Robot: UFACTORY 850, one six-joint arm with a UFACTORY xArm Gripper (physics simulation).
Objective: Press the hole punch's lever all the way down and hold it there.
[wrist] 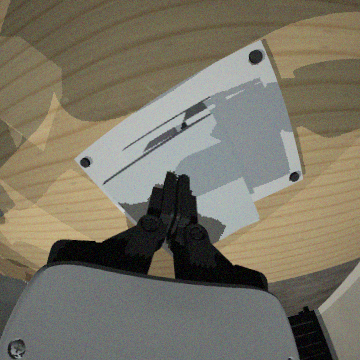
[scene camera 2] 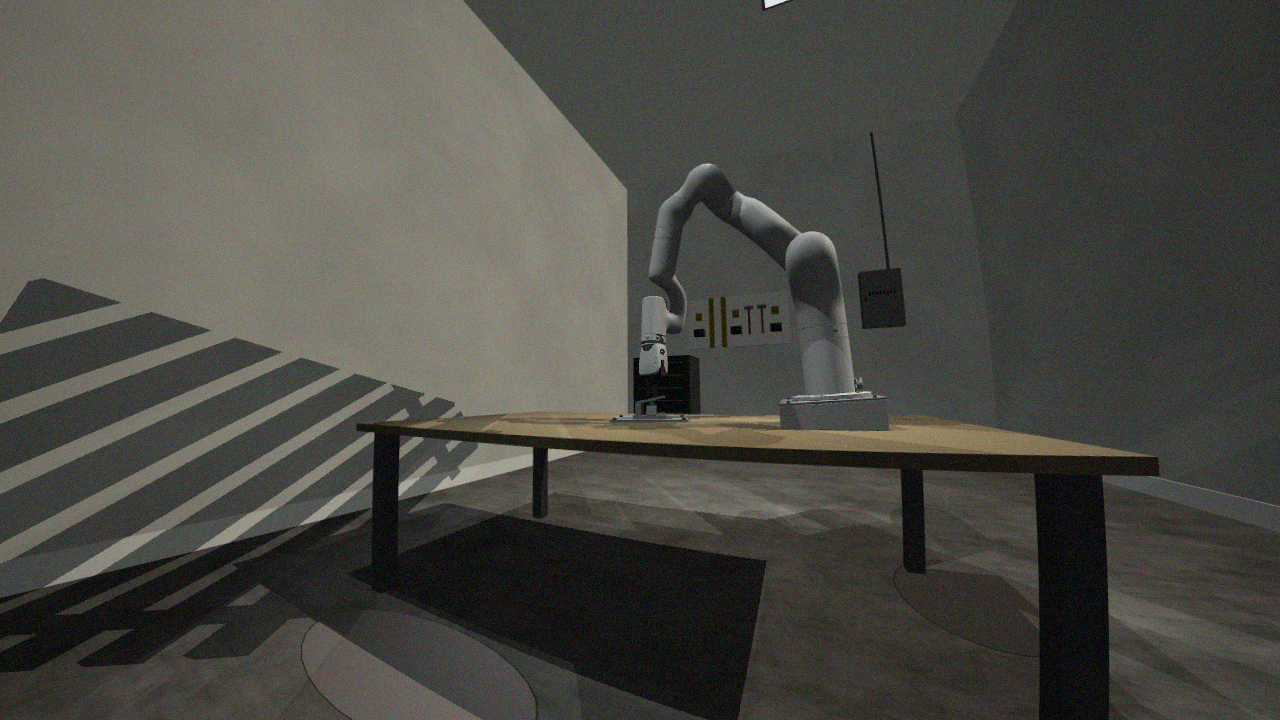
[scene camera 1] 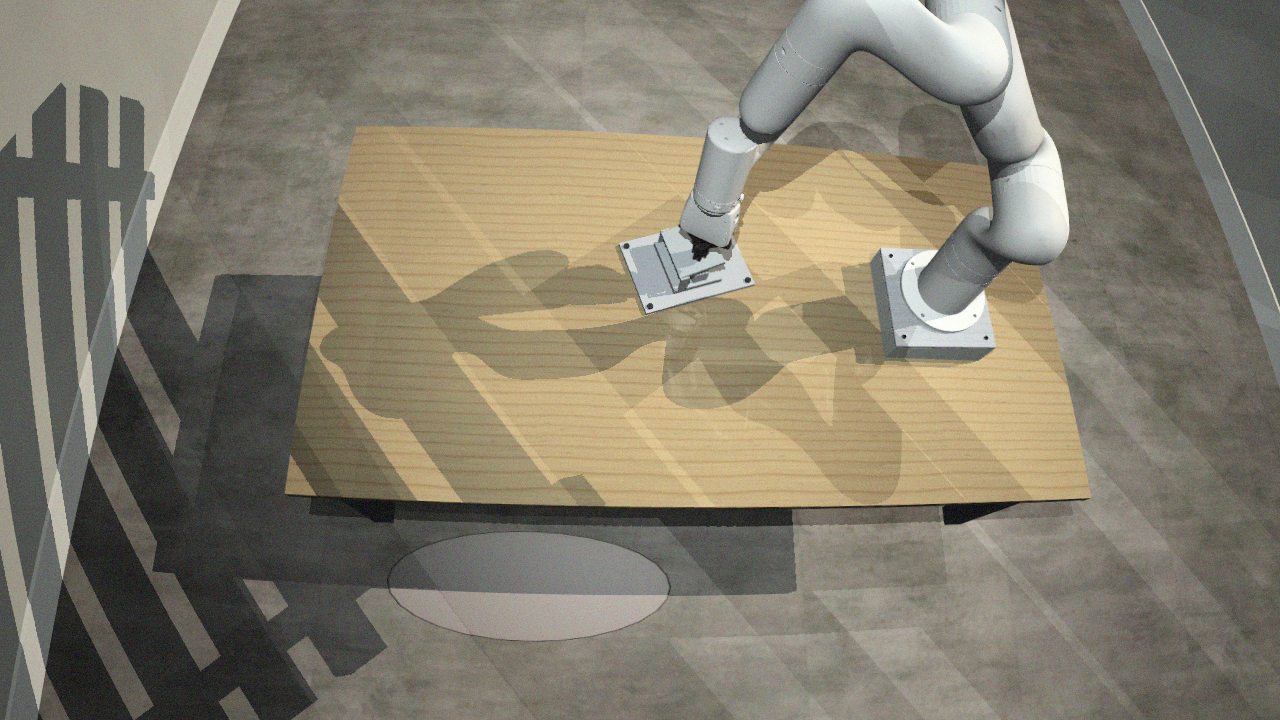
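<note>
The hole punch (scene camera 1: 641,268) (scene camera 2: 623,419) (wrist: 272,107) is a light grey base plate with dark screws at its corners, lying flat on the table. Its broad grey lever (scene camera 1: 684,255) (wrist: 232,202) sits over the base; in scene camera 2 it looks small and somewhat tilted. My gripper (scene camera 1: 699,256) (scene camera 2: 650,392) (wrist: 172,188) is shut and empty, pointing down with its black fingertips at the lever's top. They look to be touching it or very close; contact is hard to tell. The fingers and their shadow hide part of the lever in the wrist view.
The wooden table (scene camera 1: 501,429) (scene camera 2: 895,447) carries the arm's square grey base (scene camera 1: 939,344) (scene camera 2: 832,414), to the right of the hole punch in scene camera 1. A dark cabinet (scene camera 2: 680,385) stands behind the table. Long shadows cross the table top.
</note>
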